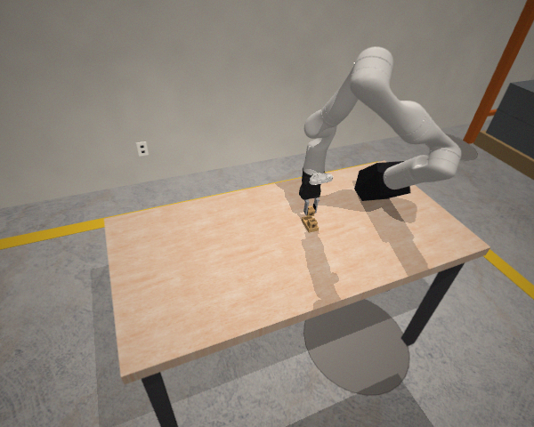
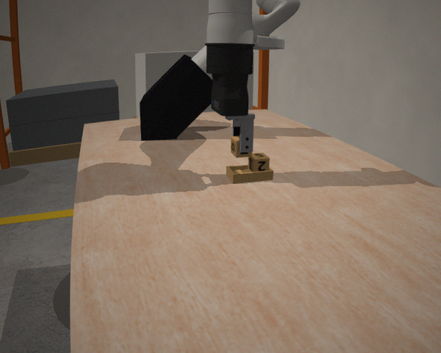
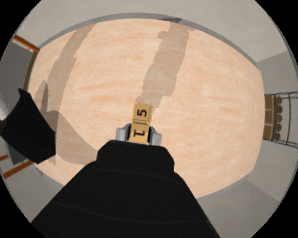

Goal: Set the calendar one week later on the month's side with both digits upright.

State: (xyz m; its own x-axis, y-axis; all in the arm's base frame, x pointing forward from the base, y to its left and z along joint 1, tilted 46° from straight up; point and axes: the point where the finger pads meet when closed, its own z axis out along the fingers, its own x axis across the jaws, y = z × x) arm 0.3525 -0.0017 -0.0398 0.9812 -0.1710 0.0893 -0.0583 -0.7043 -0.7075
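The wooden tray is 2 cm to the left of my hand and 6 cm below it.
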